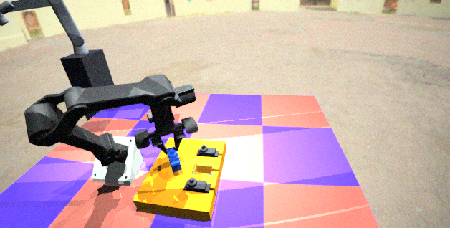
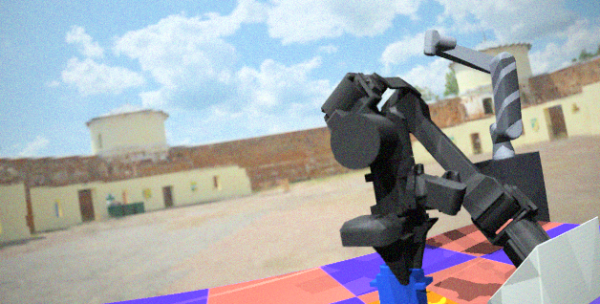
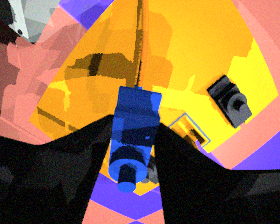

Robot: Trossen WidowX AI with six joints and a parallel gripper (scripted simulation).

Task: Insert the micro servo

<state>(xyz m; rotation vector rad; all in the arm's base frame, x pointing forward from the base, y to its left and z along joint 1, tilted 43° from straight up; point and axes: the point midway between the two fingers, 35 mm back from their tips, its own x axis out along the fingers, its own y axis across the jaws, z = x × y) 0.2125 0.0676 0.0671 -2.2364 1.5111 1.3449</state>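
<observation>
Right now the yellow deck is 10 mm behind my gripper tip and 100 mm below it.
</observation>
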